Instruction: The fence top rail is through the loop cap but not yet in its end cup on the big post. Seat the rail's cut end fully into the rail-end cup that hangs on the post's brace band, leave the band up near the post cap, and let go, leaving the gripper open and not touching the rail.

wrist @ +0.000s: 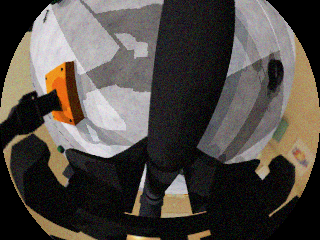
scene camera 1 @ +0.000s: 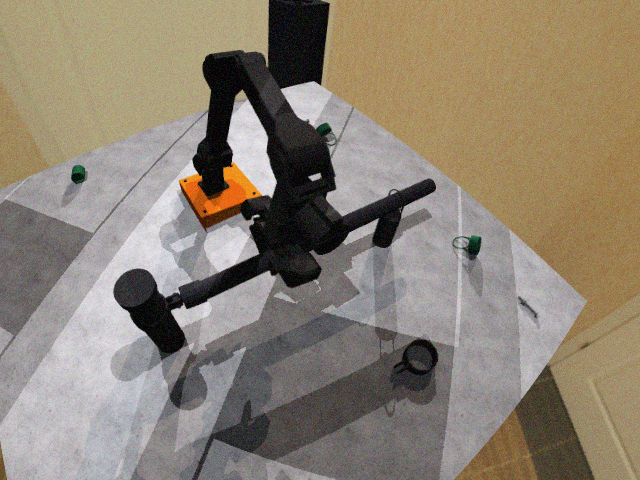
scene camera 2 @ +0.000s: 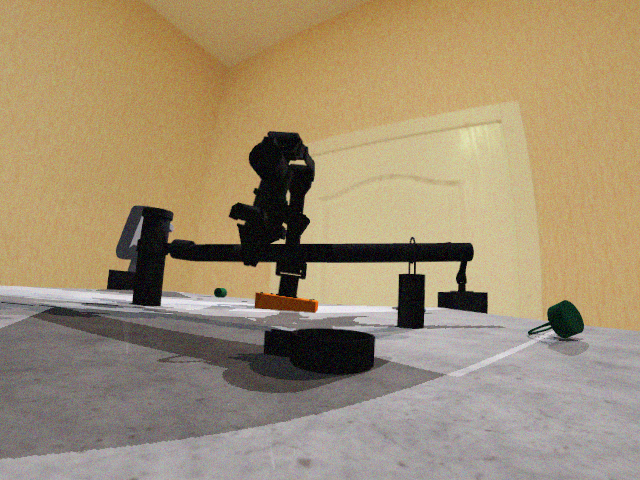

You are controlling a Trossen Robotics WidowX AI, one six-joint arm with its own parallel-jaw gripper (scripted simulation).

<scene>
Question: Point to a big post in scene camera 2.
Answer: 149, 276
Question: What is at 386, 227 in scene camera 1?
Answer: A small post.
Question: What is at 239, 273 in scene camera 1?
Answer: A rail.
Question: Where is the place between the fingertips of my gripper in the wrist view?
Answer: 164, 141
</scene>
